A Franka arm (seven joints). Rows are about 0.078 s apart.
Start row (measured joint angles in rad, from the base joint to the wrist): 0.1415, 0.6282, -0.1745, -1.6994, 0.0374, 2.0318, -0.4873
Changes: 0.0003, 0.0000, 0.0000, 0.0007, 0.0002, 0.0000, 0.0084; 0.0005, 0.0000, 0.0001, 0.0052, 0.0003, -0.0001, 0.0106; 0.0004, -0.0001, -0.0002, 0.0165, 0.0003, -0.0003, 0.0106; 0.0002, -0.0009, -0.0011, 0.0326, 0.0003, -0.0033, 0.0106; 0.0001, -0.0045, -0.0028, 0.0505, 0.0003, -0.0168, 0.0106; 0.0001, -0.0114, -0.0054, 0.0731, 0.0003, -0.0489, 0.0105; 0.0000, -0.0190, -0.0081, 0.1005, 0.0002, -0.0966, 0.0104; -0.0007, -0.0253, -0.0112, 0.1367, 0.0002, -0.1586, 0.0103; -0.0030, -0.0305, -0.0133, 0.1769, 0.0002, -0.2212, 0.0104; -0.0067, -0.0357, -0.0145, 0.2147, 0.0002, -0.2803, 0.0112; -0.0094, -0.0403, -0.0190, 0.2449, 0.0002, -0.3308, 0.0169; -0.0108, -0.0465, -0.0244, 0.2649, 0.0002, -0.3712, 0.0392; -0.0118, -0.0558, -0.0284, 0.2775, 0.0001, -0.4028, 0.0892; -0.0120, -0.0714, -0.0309, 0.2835, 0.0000, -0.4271, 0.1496; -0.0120, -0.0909, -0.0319, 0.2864, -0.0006, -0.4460, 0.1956; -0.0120, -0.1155, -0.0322, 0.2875, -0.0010, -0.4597, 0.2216
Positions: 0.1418, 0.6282, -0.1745, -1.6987, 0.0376, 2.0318, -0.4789; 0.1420, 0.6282, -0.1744, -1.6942, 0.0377, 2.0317, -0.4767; 0.1419, 0.6281, -0.1747, -1.6829, 0.0377, 2.0315, -0.4767; 0.1417, 0.6273, -0.1756, -1.6668, 0.0377, 2.0285, -0.4767; 0.1416, 0.6237, -0.1773, -1.6489, 0.0377, 2.0150, -0.4767; 0.1416, 0.6168, -0.1799, -1.6263, 0.0377, 1.9829, -0.4768; 0.1415, 0.6092, -0.1826, -1.5989, 0.0376, 1.9352, -0.4769; 0.1408, 0.6029, -0.1857, -1.5627, 0.0376, 1.8732, -0.4770; 0.1385, 0.5977, -0.1878, -1.5225, 0.0376, 1.8106, -0.4769; 0.1348, 0.5925, -0.1890, -1.4847, 0.0376, 1.7515, -0.4761; 0.1321, 0.5879, -0.1935, -1.4545, 0.0376, 1.7010, -0.4704; 0.1307, 0.5817, -0.1989, -1.4345, 0.0376, 1.6606, -0.4481; 0.1297, 0.5724, -0.2029, -1.4219, 0.0375, 1.6290, -0.3981; 0.1295, 0.5568, -0.2054, -1.4159, 0.0374, 1.6047, -0.3377; 0.1295, 0.5373, -0.2064, -1.4130, 0.0368, 1.5858, -0.2917; 0.1295, 0.5127, -0.2067, -1.4119, 0.0364, 1.5721, -0.2657
